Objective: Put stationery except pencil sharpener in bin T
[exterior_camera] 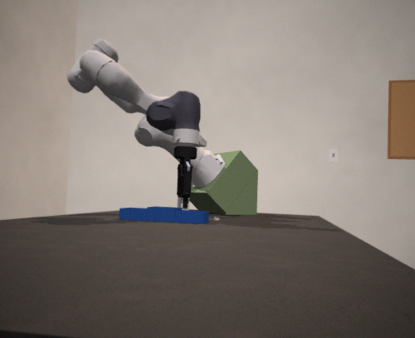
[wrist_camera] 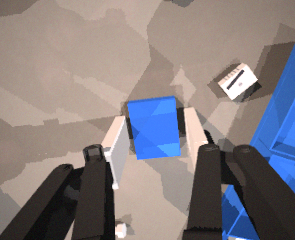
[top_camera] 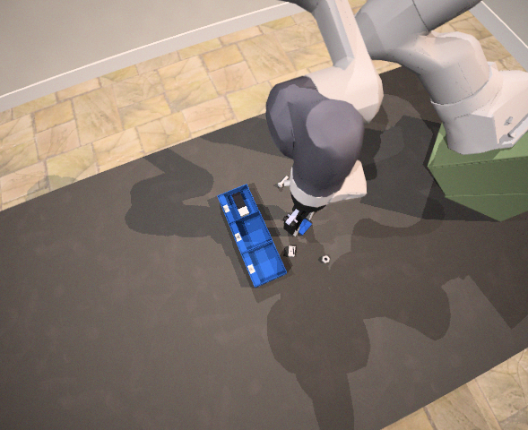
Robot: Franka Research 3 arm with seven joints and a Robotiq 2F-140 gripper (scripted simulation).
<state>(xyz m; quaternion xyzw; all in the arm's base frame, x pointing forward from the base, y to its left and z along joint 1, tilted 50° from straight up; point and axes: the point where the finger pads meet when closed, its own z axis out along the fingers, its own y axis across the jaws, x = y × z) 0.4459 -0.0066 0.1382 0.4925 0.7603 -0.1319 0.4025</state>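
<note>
Right now the flat blue block is 3 cm below my hand. The rest, counted from my hand: white bolt (3 cm behind, 12 cm to the right, 3 cm below); nut (11 cm to the left, 3 cm below); blue bin (12 cm ahead, 5 cm to the right, 2 cm below).
</note>
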